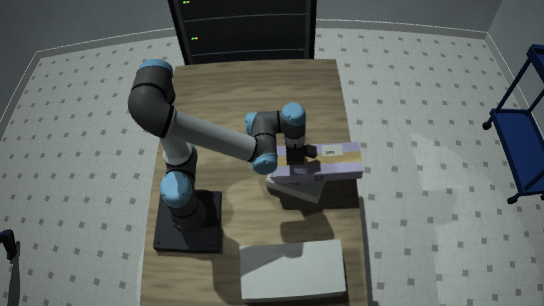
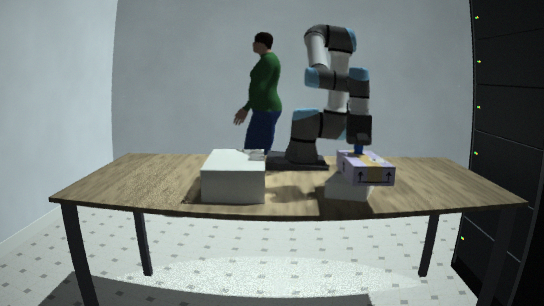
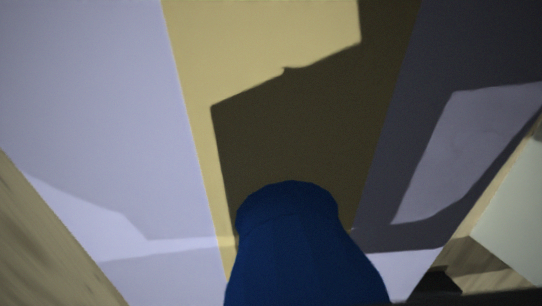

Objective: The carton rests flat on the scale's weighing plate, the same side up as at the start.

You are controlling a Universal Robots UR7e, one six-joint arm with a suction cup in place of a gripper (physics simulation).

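Frame: origin at the arm's base, x back, y right, z up, level; centimetres.
Seen in the pictures: hand at its tool point: (image 3: 281, 197); arm's base at its link origin: (image 1: 188, 215) (image 2: 301, 159).
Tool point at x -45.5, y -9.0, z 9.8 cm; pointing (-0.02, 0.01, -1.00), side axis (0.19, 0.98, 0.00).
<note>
Pixels of each thing's top centre, then the offset from my tool point to it. Level surfaces: height alone.
- lilac carton at its top centre: (image 2: 363, 154) (image 1: 318, 157) dz +2.6, dx -8.7, dy +1.7 cm
- small white block at its top centre: (image 2: 353, 171) (image 1: 298, 171) dz -4.9, dx -1.0, dy +2.0 cm
- large white block at its top centre: (image 1: 292, 269) (image 2: 235, 158) dz -1.5, dx +10.6, dy +41.3 cm
- wooden table at its surface level: dz -12.0 cm
The lilac carton (image 1: 340, 171) (image 2: 356, 163) (image 3: 100, 100) with a tan tape band is level, with its label on top and the arrows on its end face pointing up. My blue suction cup (image 2: 358, 149) (image 3: 287, 200) is pressed on the tape band, toward the robot's side of the carton, and holds it. A small white block (image 1: 310, 192) (image 2: 345, 190) is partly hidden under the carton; any gap between them is too small to tell. A large white block (image 1: 292, 275) (image 2: 232, 185) stands apart from it. I cannot tell which block is the scale.
The wooden table (image 1: 260, 80) (image 2: 125, 185) carries the robot's black base plate (image 1: 212, 235). A dark rack (image 1: 245, 35) (image 2: 505, 110) stands beyond one table end. A person (image 2: 265, 95) is behind the table, and a blue cart (image 1: 522, 145) stands at the right.
</note>
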